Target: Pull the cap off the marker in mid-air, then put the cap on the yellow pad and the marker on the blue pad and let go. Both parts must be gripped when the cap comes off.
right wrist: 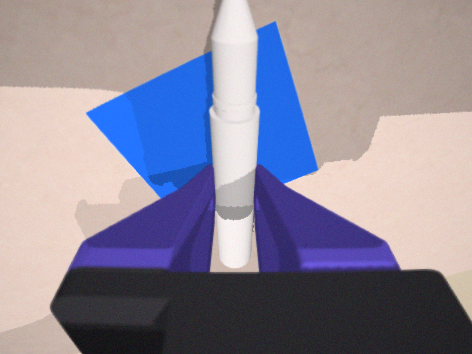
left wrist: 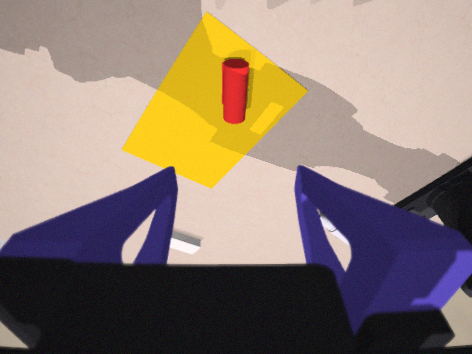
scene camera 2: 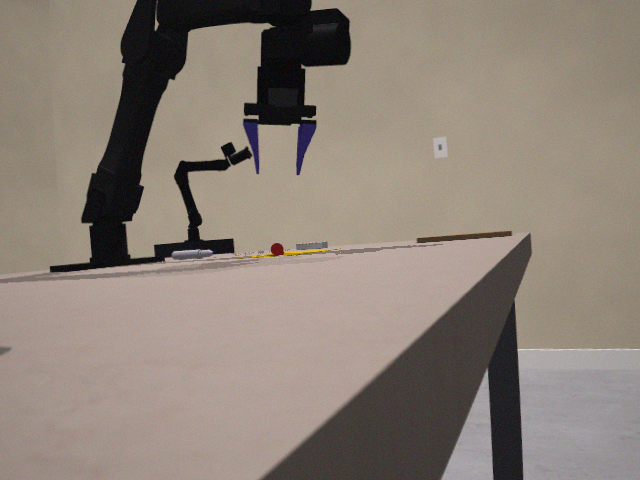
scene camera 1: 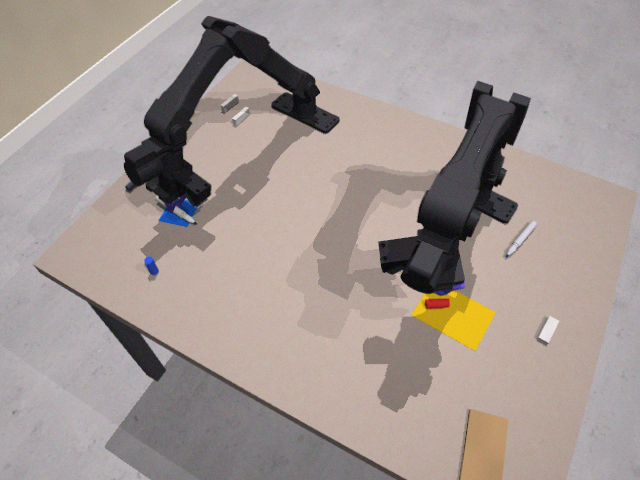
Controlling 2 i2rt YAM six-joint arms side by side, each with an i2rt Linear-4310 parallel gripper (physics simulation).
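Frame: origin at the left arm's base, x down, y right, z back, level; millimetres.
Seen in the pictures: left gripper, fingertip midpoint: (left wrist: 236, 177) (scene camera 2: 278, 174) (scene camera 1: 439, 280); right gripper, fingertip midpoint: (right wrist: 234, 176) (scene camera 1: 173, 208); left arm's base, link origin: (left wrist: 448, 187) (scene camera 2: 111, 266); right arm's base, link origin: (scene camera 1: 305, 113).
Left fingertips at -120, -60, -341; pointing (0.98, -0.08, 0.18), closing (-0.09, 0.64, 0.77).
Pixels of each thing's top centre, then the offset from my left fingertips to it, as dx, dy, dz.
- white uncapped marker, top centre: (right wrist: 238, 174) (scene camera 1: 175, 208) +99, +627, -127
- blue pad, top centre: (right wrist: 218, 145) (scene camera 1: 179, 211) +120, +628, -121
- red cap, top centre: (left wrist: 235, 98) (scene camera 2: 277, 242) (scene camera 1: 438, 301) +102, -7, +17
- yellow pad, top centre: (left wrist: 209, 121) (scene camera 2: 290, 253) (scene camera 1: 453, 313) +120, -46, +21
- blue cylinder, top centre: (scene camera 1: 148, 260) +72, +550, -278
- grey-white marker, top centre: (left wrist: 341, 236) (scene camera 2: 194, 249) (scene camera 1: 521, 237) +104, -85, +277
- white block, top centre: (left wrist: 177, 245) (scene camera 2: 311, 242) (scene camera 1: 549, 329) +108, -227, +98
- brown board, top centre: (scene camera 2: 462, 234) (scene camera 1: 484, 453) +112, -227, -203
The white uncapped marker (scene camera 1: 182, 213) (right wrist: 235, 145) has a dark tip in scene camera 1 and shows over the blue pad (scene camera 1: 168, 218) (right wrist: 292, 125). My right gripper (scene camera 1: 177, 203) (right wrist: 234, 176) is shut on its barrel; how far it is off the pad I cannot tell. The red cap (scene camera 1: 437, 303) (scene camera 2: 277, 249) (left wrist: 234, 95) lies on its side on the yellow pad (scene camera 1: 467, 322) (left wrist: 165, 120). My left gripper (scene camera 2: 277, 173) (left wrist: 236, 177) is partly open and empty, high above the table near the yellow pad.
A blue cylinder (scene camera 1: 150, 266) lies near the left table corner. A grey-white marker (scene camera 1: 521, 238) (scene camera 2: 191, 254) and a white block (scene camera 1: 547, 330) lie at the right. Two small blocks (scene camera 1: 229, 103) (scene camera 1: 240, 116) stand at the back left. A brown board (scene camera 1: 484, 444) (scene camera 2: 465, 236) lies at the lower right.
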